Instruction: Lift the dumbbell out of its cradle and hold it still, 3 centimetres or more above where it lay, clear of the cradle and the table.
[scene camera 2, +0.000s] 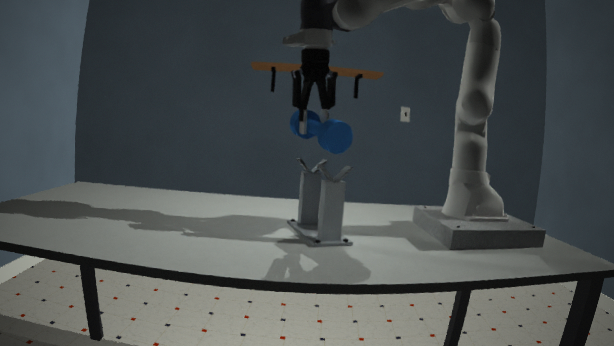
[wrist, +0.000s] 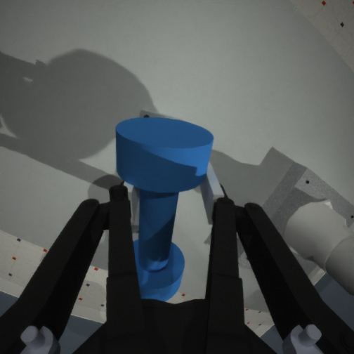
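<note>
The blue dumbbell (scene camera 2: 335, 136) (wrist: 164, 167) hangs in the air above the grey cradle (scene camera 2: 331, 210). In the scene view a gap shows between its heads and the cradle's V-shaped tops, and its near head sits a little lower than the far one. My gripper (scene camera 2: 314, 125) (wrist: 171, 171) points down, its two pale finger pads on either side of the dumbbell's handle, shut on it. In the wrist view the handle runs between the fingers, with one round head beyond the fingertips; the dumbbell hides most of the cradle.
The cradle's two posts stand on a base plate bolted to the pale table (scene camera 2: 200, 257) (wrist: 225, 60). The robot's grey base block (scene camera 2: 500, 238) (wrist: 292, 177) is to the right. An orange shelf (scene camera 2: 280, 66) with black brackets is on the wall behind the gripper.
</note>
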